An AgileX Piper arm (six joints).
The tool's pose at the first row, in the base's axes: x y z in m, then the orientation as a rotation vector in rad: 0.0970, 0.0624, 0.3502, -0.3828, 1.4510, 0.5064
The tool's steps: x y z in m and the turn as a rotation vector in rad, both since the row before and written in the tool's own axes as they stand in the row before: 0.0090, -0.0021, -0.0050, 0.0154, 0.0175, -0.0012; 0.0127, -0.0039, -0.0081, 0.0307, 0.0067, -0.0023; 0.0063, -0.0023, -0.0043, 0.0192, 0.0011, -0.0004; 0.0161, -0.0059, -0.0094, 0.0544, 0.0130, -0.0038; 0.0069, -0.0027, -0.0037, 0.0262, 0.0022, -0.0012; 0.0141, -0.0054, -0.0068, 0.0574, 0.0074, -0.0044; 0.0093, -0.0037, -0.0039, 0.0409, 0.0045, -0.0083; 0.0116, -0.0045, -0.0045, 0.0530, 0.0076, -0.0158; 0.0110, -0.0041, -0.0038, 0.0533, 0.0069, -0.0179; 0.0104, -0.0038, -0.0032, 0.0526, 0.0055, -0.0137; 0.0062, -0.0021, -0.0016, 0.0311, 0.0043, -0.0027; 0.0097, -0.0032, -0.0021, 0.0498, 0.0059, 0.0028
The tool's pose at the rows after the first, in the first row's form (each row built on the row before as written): 0.0944, 0.0588, 0.3407, -0.3767, 1.4707, 0.4917; 0.0900, 0.0523, 0.3273, -0.3560, 1.4825, 0.4659; 0.0876, 0.0487, 0.3206, -0.3414, 1.4870, 0.4509; 0.0827, 0.0403, 0.3036, -0.3046, 1.5082, 0.4051; 0.0807, 0.0367, 0.2964, -0.2854, 1.5143, 0.3839; 0.0770, 0.0299, 0.2818, -0.2451, 1.5291, 0.3356; 0.0748, 0.0256, 0.2722, -0.2201, 1.5374, 0.2971; 0.0721, 0.0205, 0.2603, -0.1918, 1.5484, 0.2430; 0.0696, 0.0159, 0.2491, -0.1646, 1.5576, 0.1869; 0.0674, 0.0116, 0.2386, -0.1345, 1.5649, 0.1347; 0.0662, 0.0093, 0.2324, -0.1125, 1.5703, 0.1080; 0.0645, 0.0058, 0.2227, -0.0716, 1.5780, 0.0708
